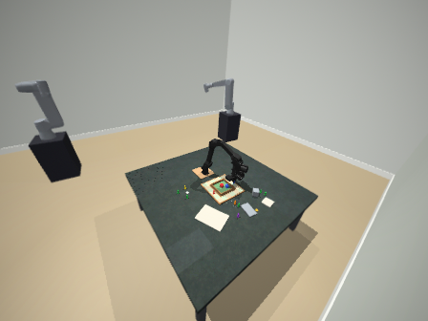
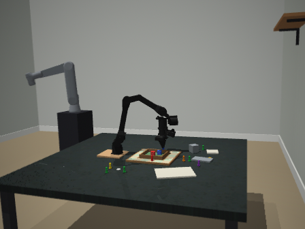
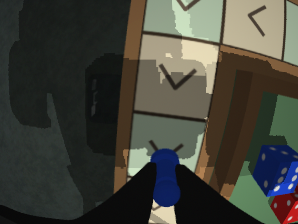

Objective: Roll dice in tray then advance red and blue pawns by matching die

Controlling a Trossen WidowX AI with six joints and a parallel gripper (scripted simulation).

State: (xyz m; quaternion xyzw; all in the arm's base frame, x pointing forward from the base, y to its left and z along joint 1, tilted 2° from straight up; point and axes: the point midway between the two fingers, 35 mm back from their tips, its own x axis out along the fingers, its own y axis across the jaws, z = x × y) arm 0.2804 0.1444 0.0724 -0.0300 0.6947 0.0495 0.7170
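The blue pawn is 10 mm above my gripper tip. Round my gripper tip: green tray 10 mm behind, 110 mm to the right, 30 mm below; red pawn 20 mm ahead, 230 mm to the right, 10 mm below; grey cube 190 mm ahead, 100 mm to the left, 10 mm below.
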